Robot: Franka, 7 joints.
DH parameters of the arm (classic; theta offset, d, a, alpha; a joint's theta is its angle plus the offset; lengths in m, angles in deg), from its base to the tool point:
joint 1: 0 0.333 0 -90
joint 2: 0 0 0 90
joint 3: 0 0.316 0.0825 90
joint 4: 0 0 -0.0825 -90
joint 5: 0 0.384 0 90
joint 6: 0 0 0.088 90
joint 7: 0 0.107 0 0
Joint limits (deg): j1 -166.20..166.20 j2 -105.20..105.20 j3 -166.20..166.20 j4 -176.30..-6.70 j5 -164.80..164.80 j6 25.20..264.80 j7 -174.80..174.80
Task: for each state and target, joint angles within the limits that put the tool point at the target. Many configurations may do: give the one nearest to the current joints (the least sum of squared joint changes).
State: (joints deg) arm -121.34 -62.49 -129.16 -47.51 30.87 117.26 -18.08
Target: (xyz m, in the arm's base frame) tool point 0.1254 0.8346 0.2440
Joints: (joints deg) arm -115.16 -80.90 -132.94 -35.08 31.41 135.42 -18.08
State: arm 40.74 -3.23 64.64 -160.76 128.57 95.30 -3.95
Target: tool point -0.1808 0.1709 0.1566
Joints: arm 49.43 4.99 69.67 -176.30 126.96 107.41 -3.95
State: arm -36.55 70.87 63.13 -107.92 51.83 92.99 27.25
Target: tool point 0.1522 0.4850 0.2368
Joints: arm -5.48 77.25 68.30 -121.57 50.91 96.24 27.25
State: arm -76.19 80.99 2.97 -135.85 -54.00 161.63 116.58
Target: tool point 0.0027 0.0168 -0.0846
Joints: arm -75.98 78.06 -3.81 -154.02 -55.00 157.79 116.58
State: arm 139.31 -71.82 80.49 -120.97 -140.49 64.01 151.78
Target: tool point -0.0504 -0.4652 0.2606
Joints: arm 160.80 -74.73 112.52 -147.43 -142.16 56.82 151.78
